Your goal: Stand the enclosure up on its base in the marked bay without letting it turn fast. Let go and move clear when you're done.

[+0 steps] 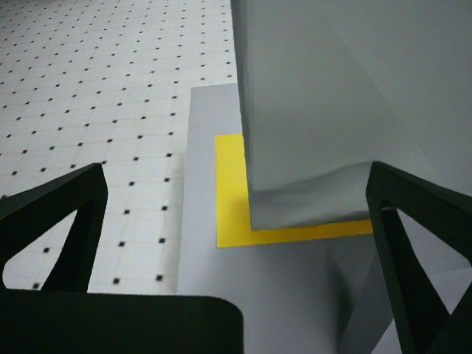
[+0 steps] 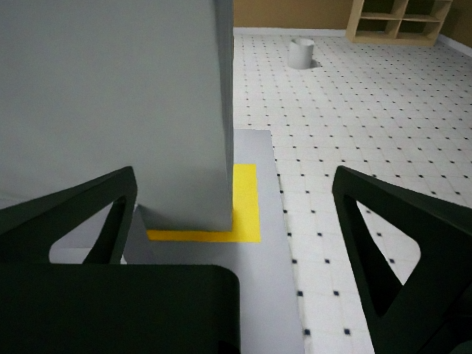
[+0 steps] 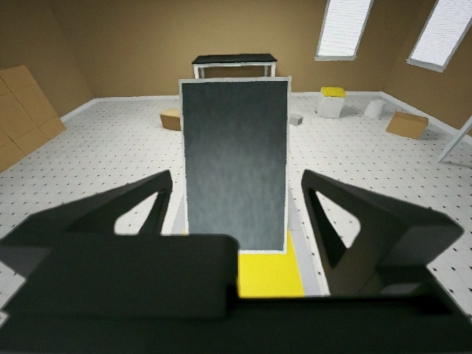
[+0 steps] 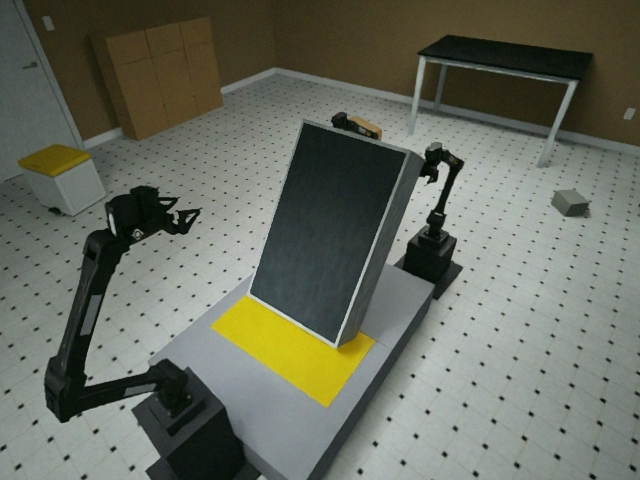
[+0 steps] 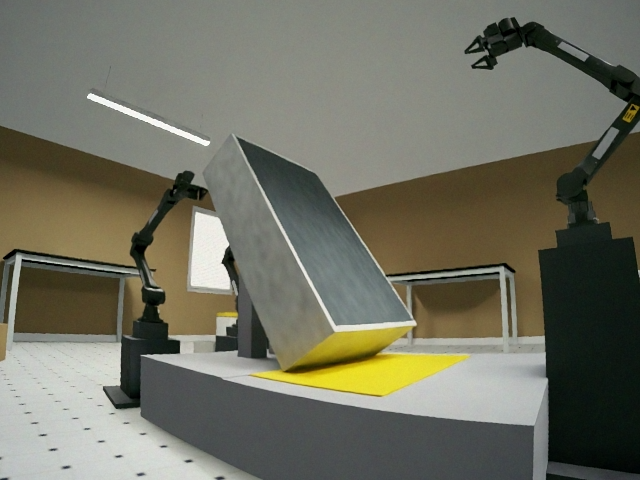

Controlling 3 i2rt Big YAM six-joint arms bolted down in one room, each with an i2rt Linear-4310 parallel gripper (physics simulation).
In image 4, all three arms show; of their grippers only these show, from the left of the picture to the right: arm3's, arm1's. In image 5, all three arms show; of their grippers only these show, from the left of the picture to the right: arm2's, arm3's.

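The enclosure (image 1: 310,100) (image 2: 125,100) (image 3: 235,165) (image 4: 330,232) (image 5: 320,222), a tall grey box with a dark front panel, leans backward. Its lower back edge is on the yellow marked bay (image 1: 230,190) (image 2: 247,200) (image 3: 270,277) (image 4: 299,356) (image 5: 392,374), its yellow base tilted up at the front. Arm1's gripper (image 1: 239,165) (image 4: 430,174) is open behind the upper enclosure. Arm2's gripper (image 2: 235,167) (image 5: 203,192) is open near its upper back; contact is unclear for both. Arm3's gripper (image 3: 237,172) (image 4: 188,204) (image 5: 469,58) is open and empty, in front, apart from the enclosure.
The bay lies on a low grey platform (image 4: 279,418) (image 5: 336,408). A grey support post (image 5: 250,330) stands behind the enclosure. Arm pedestals stand at the platform's ends. A white bin with a yellow lid (image 4: 54,160), a black-topped table (image 4: 506,56) and a grey block (image 4: 569,201) stand farther off.
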